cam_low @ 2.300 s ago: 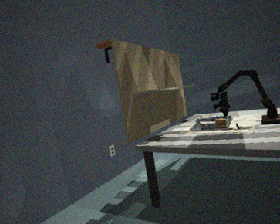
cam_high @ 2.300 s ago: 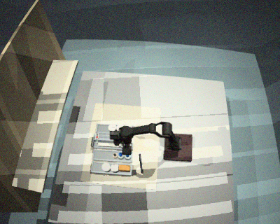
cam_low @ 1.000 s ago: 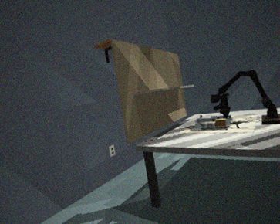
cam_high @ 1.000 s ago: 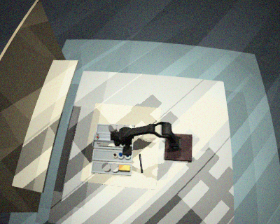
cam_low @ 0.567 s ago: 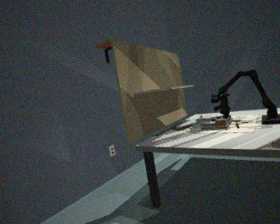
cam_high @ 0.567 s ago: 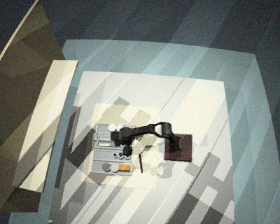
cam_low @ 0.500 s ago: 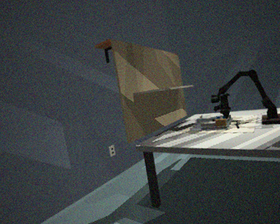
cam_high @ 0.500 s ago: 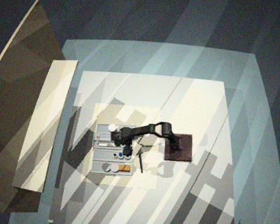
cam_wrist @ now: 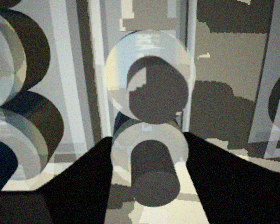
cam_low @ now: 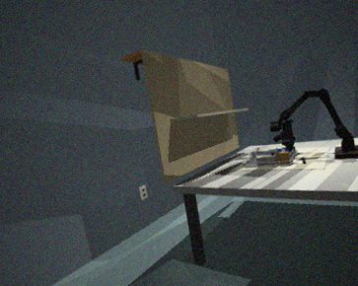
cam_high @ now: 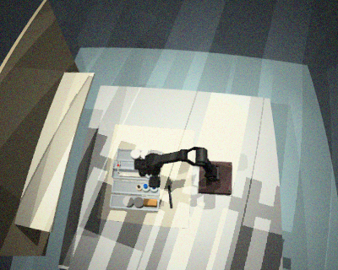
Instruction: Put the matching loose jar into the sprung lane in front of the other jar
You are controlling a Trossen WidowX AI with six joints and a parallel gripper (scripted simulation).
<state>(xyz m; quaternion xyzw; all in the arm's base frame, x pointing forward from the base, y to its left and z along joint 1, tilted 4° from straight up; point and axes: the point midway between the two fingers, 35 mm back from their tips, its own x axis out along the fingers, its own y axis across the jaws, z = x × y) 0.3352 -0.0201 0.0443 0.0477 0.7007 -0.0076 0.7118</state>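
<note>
Right now the black pen is 80 mm behind my gripper tip, 130 mm to the left of it and 30 mm below it. From my gripper tip the other things lie so: red mark 220 mm ahead, 60 mm to the right, 40 mm above; then sprung lane 150 mm ahead, 40 mm to the right, 10 mm below.
</note>
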